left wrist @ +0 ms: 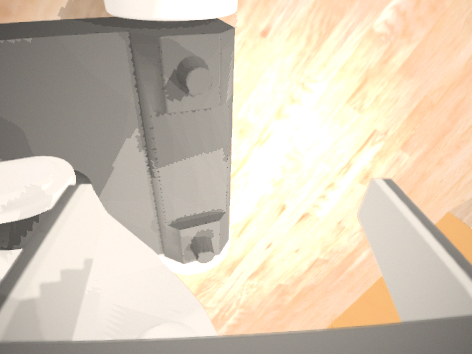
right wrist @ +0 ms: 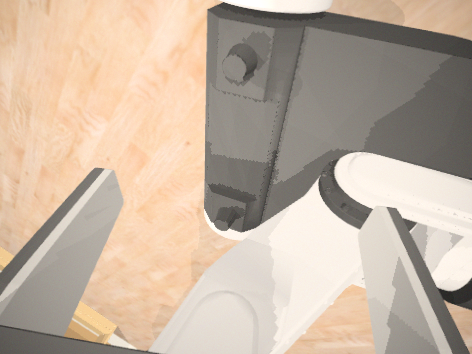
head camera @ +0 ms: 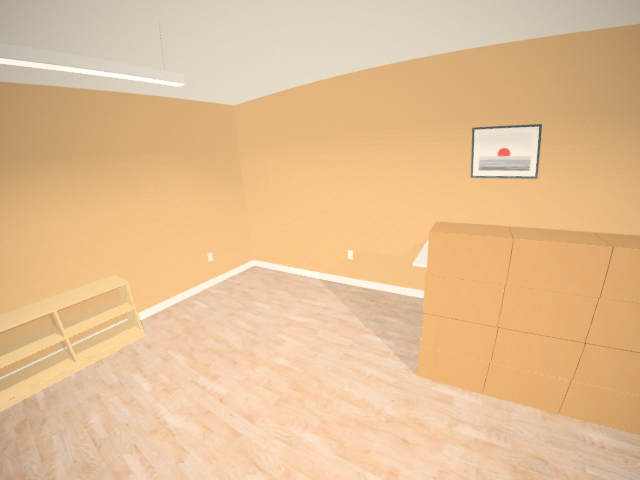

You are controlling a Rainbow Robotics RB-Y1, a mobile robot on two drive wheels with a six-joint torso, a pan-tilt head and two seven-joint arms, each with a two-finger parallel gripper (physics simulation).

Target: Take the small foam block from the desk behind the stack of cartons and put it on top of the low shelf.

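Frame: origin at the robot's base, x back, y right, z up, level; centimetres.
Where they show: left gripper, between the fingertips: point(left wrist: 235, 200); right gripper, between the fingertips: point(right wrist: 240, 202).
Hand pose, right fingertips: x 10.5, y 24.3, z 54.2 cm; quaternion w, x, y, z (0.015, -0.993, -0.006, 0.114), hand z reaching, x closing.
After its pixels a point has its place.
The stack of cartons point(head camera: 547, 310) @(x -91.0, y 121.9, z 70.0 cm) stands as an orange-brown wall at the right of the head view. A small white corner of the desk point(head camera: 422, 256) @(x -182.3, y 86.6, z 72.1 cm) shows past its left edge; the rest of the desk is hidden behind it. The foam block does not show. The low shelf point(head camera: 64, 330) @(x -151.8, y -214.7, z 40.6 cm) point(right wrist: 92, 322) @(x -119.8, y -241.4, z 8.0 cm), pale wood with open compartments, stands against the left wall in the head view. My left gripper point(left wrist: 235, 200) @(x 6.5, y -23.9, z 55.0 cm) is open and empty, over the floor and beside my base. My right gripper point(right wrist: 240, 202) @(x 10.5, y 24.3, z 54.2 cm) is open and empty, on the base's other side.
Wood floor point(head camera: 248, 372) @(x -147.5, y -60.0, z 0.1 cm) lies between the shelf and the cartons. A shadow falls on the floor left of the cartons. Walls meet in a corner behind, with a white baseboard point(head camera: 361, 283) @(x -280.4, y 52.5, z 4.7 cm). A framed picture point(head camera: 505, 151) @(x -199.8, y 169.4, z 154.2 cm) hangs above the cartons.
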